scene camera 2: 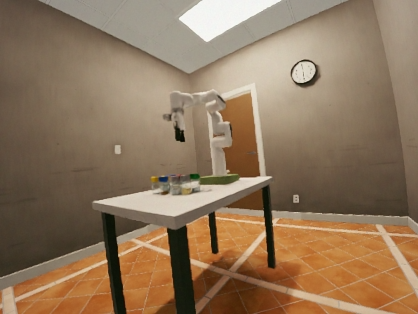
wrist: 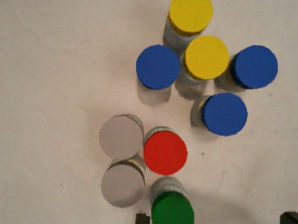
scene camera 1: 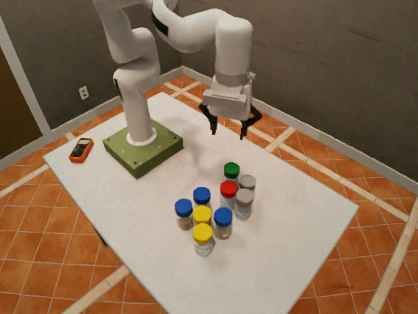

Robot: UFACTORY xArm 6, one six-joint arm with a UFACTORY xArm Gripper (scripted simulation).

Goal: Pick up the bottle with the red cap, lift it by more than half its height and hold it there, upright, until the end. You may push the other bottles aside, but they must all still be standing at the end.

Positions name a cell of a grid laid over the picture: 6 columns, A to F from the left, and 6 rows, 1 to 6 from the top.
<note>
In view: my gripper (scene camera 1: D3) and a red-capped bottle (wrist: D5).
</note>
